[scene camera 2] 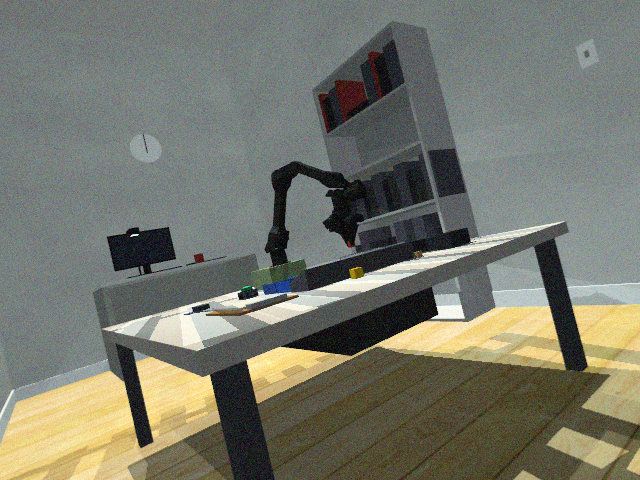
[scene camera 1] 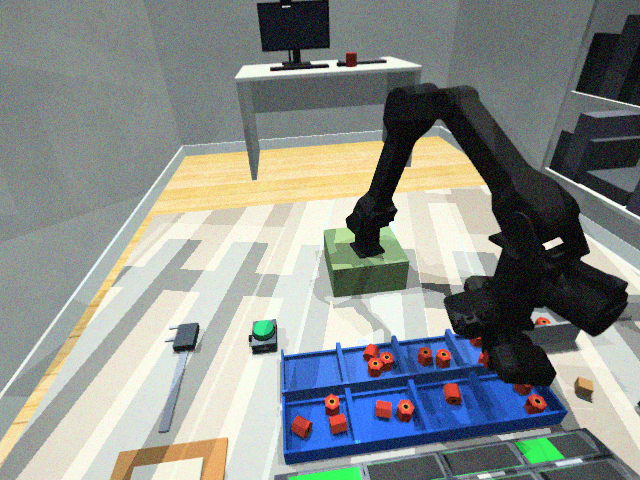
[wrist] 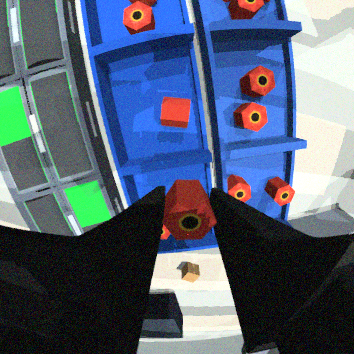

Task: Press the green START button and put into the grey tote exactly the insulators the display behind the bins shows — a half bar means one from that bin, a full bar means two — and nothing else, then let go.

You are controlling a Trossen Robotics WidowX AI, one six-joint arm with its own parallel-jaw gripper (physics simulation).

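Places are measured from the arm's base along level axes (x right, y back, z down), in millimetres.
Where they show: gripper, fingertip midpoint: point(scene camera 2: 350, 246) point(scene camera 1: 488, 362) point(wrist: 187, 194); arm's base, link origin: point(scene camera 2: 280, 264) point(scene camera 1: 367, 248).
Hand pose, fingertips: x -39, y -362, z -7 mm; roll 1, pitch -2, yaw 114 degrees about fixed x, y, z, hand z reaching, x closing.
Things, the pixels of their top centre, and the offset from my fingertips. "*": a spot on its surface instead.
- red hexagonal insulator, top centre: point(wrist: 188, 222) point(scene camera 1: 494, 353) dx -4, dy -2, dz -20 mm
- grey tote, top centre: point(wrist: 311, 273) point(scene camera 1: 528, 297) point(scene camera 2: 361, 252) dx -209, dy +117, dz +37 mm
- red insulator, top centre: point(scene camera 1: 544, 321) dx -210, dy +71, dz +61 mm
- green START button, top centre: point(scene camera 1: 262, 326) point(scene camera 2: 246, 286) dx +318, dy +245, dz +50 mm
- brown cube, top centre: point(wrist: 190, 277) point(scene camera 1: 585, 383) dx -172, dy -52, dz +71 mm
- dark box, top centre: point(wrist: 126, 330) point(scene camera 2: 436, 234) dx -259, dy -209, dz +35 mm
- caliper, top centre: point(scene camera 1: 169, 364) point(scene camera 2: 203, 306) dx +500, dy +234, dz +71 mm
- orange-edged board, surface spot: point(scene camera 1: 129, 459) * dx +555, dy +86, dz +85 mm
- yellow cube, top centre: point(scene camera 2: 355, 268) dx +248, dy -194, dz +63 mm
My gripper point(scene camera 1: 521, 379) point(scene camera 2: 351, 241) point(wrist: 187, 194) is shut on a red hexagonal insulator point(wrist: 189, 212) and holds it above the end of the blue bins point(scene camera 1: 423, 434) point(wrist: 260, 146) nearest the brown cube. Red insulators lie in several bins; the back-left bin in scene view 1 is empty. The grey tote point(scene camera 1: 560, 335) point(wrist: 325, 220) is at the right, partly behind the arm, with a red insulator point(scene camera 1: 541, 321) inside. The green START button point(scene camera 1: 263, 328) point(scene camera 2: 247, 290) is left of the bins. The display point(scene camera 1: 403, 469) point(wrist: 57, 130) shows green bars, but is cropped.
A brown cube point(scene camera 1: 583, 387) point(scene camera 2: 417, 254) point(wrist: 190, 271) lies past the end of the bins. A dark box point(wrist: 162, 312) stands beyond it. The arm rises from a green block point(scene camera 1: 368, 271). A caliper point(scene camera 1: 186, 336), an orange-edged board point(scene camera 1: 129, 459) and a yellow cube point(scene camera 2: 356, 272) also lie around.
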